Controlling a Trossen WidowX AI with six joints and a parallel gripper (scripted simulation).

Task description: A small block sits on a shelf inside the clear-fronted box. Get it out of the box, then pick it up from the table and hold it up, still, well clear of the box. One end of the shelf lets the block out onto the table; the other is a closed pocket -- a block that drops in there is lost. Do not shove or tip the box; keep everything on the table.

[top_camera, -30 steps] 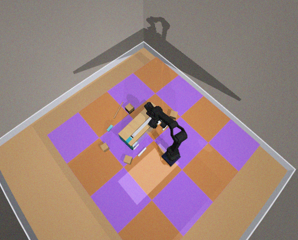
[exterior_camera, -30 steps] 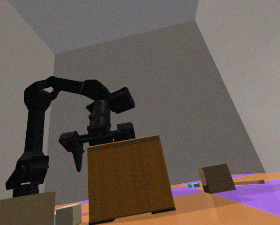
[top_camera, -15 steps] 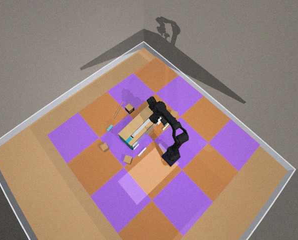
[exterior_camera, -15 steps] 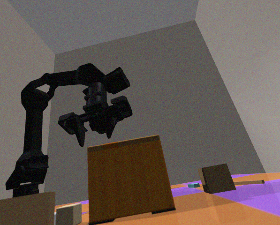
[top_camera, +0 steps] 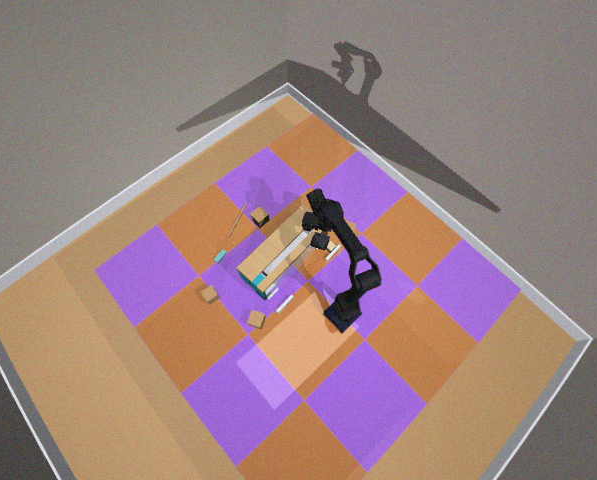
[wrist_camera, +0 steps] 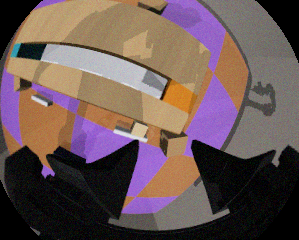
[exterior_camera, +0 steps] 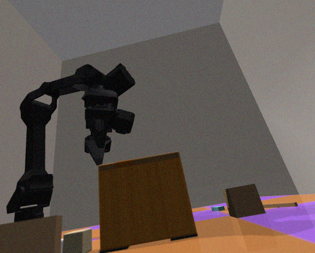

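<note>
The pale block lies 40 mm behind my gripper tip, 10 mm to the right of it and 140 mm below it. Also, from my gripper tip: thin wooden stick 310 mm ahead, 250 mm to the left, 150 mm below; then teal piece 200 mm ahead, 400 mm to the left, 150 mm below; then clear-fronted wooden box 170 mm to the left, 90 mm below.
</note>
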